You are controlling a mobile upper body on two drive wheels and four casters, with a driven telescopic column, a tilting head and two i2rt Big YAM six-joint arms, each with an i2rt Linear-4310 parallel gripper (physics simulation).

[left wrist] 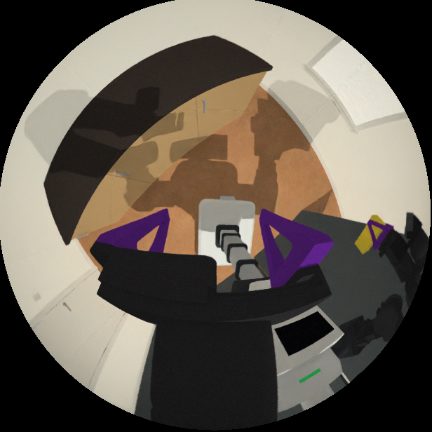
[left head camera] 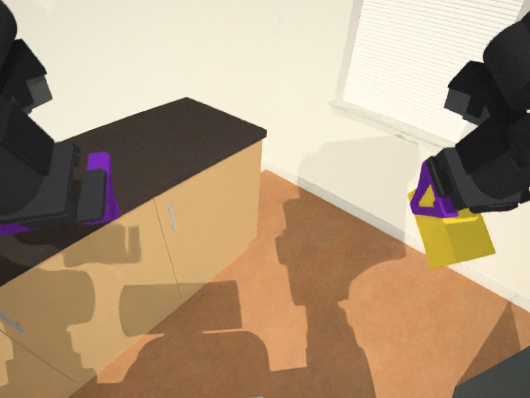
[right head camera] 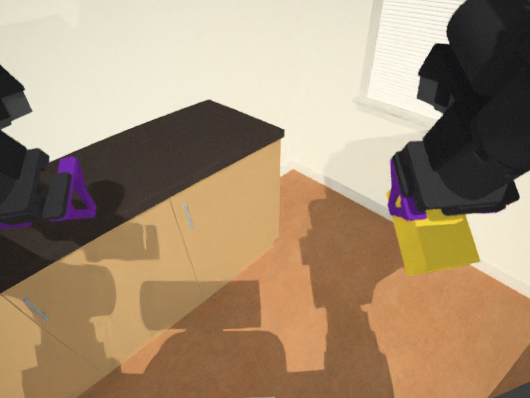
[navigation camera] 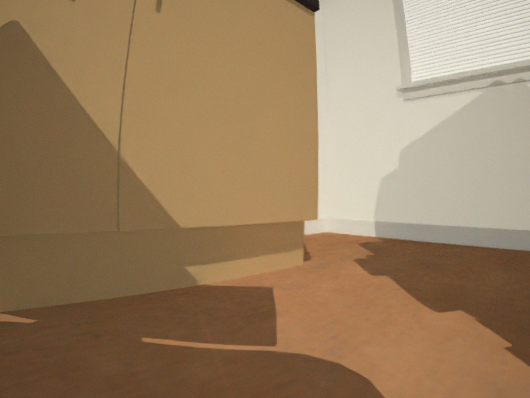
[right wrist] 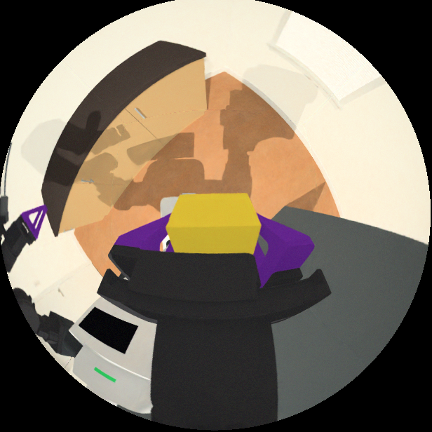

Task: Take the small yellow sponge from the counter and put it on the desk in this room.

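Observation:
The small yellow sponge is held in the air by my right gripper, which is shut on it. My left gripper is open and empty, its purple fingers wide apart. A long cabinet with a dark top and light wooden doors stands at the left; the left gripper shows in front of its top. I cannot tell whether this is the desk or the counter.
A large dark grey block lies at the lower right, below the right arm in the wrist views. A window with blinds is in the far wall. The cabinet's wooden front fills the left of the navigation view.

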